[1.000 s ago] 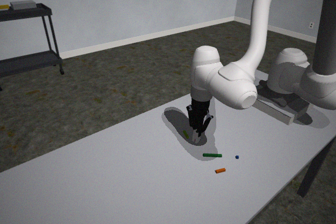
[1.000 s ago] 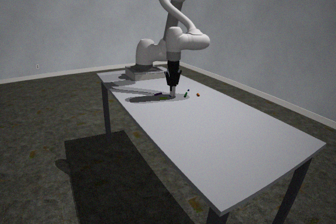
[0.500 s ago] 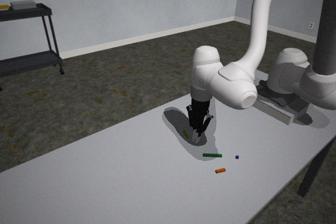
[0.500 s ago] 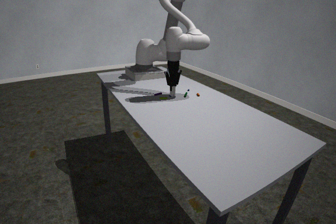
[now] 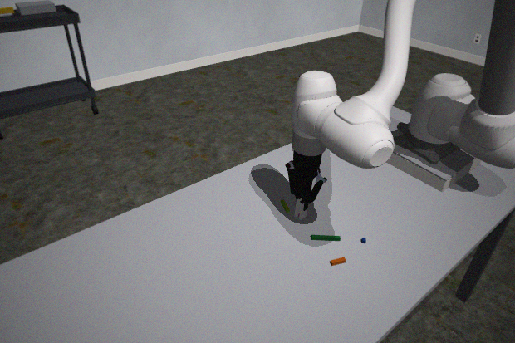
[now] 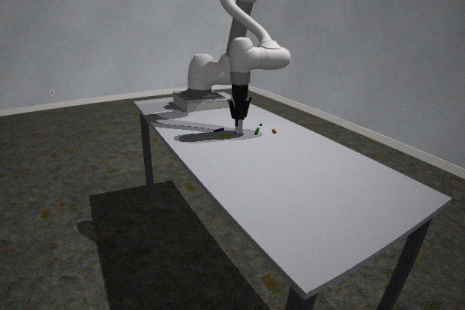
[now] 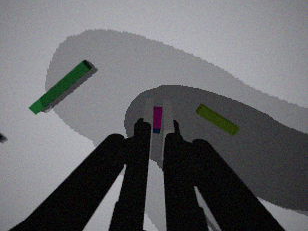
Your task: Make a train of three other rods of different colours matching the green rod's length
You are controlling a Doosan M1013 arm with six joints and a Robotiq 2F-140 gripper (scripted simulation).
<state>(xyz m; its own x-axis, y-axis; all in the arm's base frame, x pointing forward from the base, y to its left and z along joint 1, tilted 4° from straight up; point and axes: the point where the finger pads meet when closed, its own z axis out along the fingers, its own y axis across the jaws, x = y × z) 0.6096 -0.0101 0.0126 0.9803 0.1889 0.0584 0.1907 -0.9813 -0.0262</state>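
The lime rod is 7 cm to the right of my hand and 4 cm below it. The rest, counted from my hand: magenta rod: 1 cm behind, 3 cm below; then purple rod: 8 cm behind, 7 cm to the right, 4 cm below; then green rod: 10 cm to the left, 4 cm below.
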